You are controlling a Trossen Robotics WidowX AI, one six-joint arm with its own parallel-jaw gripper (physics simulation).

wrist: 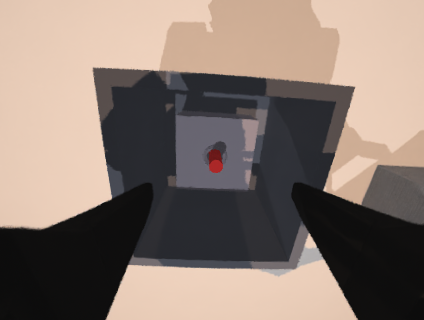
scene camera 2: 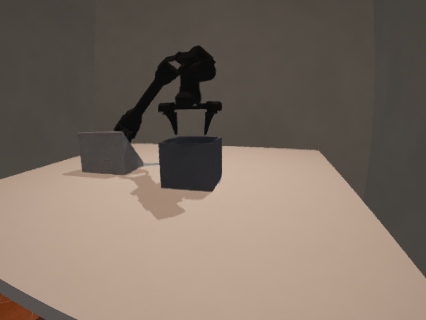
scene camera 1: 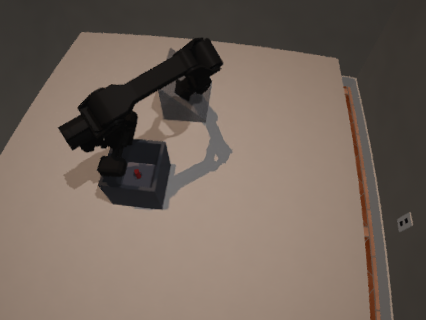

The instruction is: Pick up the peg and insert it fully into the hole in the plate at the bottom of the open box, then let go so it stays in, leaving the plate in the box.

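Frame: origin at the arm's base, x down, y left, z ahead, level; millimetres.
Seen in the pictures: gripper, fingertip midpoint: [wrist: 223, 189] [scene camera 2: 190, 134] [scene camera 1: 126, 158]; arm's base at its link origin: [scene camera 2: 119, 145] [scene camera 1: 182, 90].
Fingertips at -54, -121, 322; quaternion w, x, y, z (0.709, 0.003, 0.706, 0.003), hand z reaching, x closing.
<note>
Pixels of each thing's top centre, then the offset from my fingertips to it, as dx, dy, dz. Level surfaces: height alone.
- red peg at its top centre: [wrist: 216, 166] [scene camera 1: 136, 171] +67, +12, +2
- pale plate at its top centre: [wrist: 214, 157] [scene camera 1: 138, 175] +94, +13, +2
- open dark box at its top centre: [wrist: 218, 193] [scene camera 1: 132, 162] [scene camera 2: 192, 139] +17, +13, +2
- pale table at its surface level: dx +154
The red peg [scene camera 1: 137, 174] [wrist: 215, 161] stands up out of the hole in the pale plate [scene camera 1: 146, 179] [wrist: 190, 167], and part of it shows above the plate. How deep it sits cannot be told. The plate lies on the bottom of the open dark box [scene camera 1: 137, 196] [scene camera 2: 187, 164] [wrist: 200, 225]. The box walls hide peg and plate in scene camera 2. My gripper [scene camera 2: 190, 134] [wrist: 223, 189] is open and empty, pointing down, with its fingertips just above the box rim. In the wrist view the peg shows between and beyond the fingertips.
A grey wedge-shaped block [scene camera 1: 182, 111] [scene camera 2: 102, 152] [wrist: 400, 192] stands beside the box, near the arm's base. The box and block stand on the pale table [scene camera 1: 270, 200] [scene camera 2: 280, 240]. The arm's shadow falls across the table.
</note>
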